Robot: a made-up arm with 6 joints.
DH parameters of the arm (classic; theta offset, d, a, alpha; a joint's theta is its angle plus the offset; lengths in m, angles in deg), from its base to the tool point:
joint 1: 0 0.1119 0 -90
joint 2: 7.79 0 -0.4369 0
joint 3: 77.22 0 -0.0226 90
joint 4: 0 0.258 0 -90
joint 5: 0 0 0.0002 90
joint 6: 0 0.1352 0 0
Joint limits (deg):
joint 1: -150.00..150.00
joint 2: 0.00..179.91
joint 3: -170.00..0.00
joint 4: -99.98..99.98
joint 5: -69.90..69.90
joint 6: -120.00..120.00
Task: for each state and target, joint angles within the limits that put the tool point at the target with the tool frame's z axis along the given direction. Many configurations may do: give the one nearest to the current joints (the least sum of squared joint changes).
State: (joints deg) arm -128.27 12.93 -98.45 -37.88 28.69 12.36
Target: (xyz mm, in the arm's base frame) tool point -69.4 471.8 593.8 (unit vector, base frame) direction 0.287 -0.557 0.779
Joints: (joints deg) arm -78.81 15.00 -131.80 10.65 69.81 12.36
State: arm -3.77 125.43 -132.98 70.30 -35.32 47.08
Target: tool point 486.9 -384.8 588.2 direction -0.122 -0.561 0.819
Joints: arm -31.55 137.64 -154.66 38.22 -61.14 47.08
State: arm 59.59 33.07 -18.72 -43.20 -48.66 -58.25
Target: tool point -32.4 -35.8 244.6 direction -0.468 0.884 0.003
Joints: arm 101.17 9.42 -0.11 -75.38 -17.30 -58.25
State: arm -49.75 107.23 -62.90 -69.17 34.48 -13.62
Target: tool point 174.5 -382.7 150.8 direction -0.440 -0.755 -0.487
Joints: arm -50.17 120.12 -42.11 -99.85 56.46 -13.62
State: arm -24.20 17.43 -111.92 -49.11 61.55 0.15
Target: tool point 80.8 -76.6 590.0 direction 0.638 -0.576 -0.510
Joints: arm -13.76 53.91 -82.79 -25.75 69.87 0.15
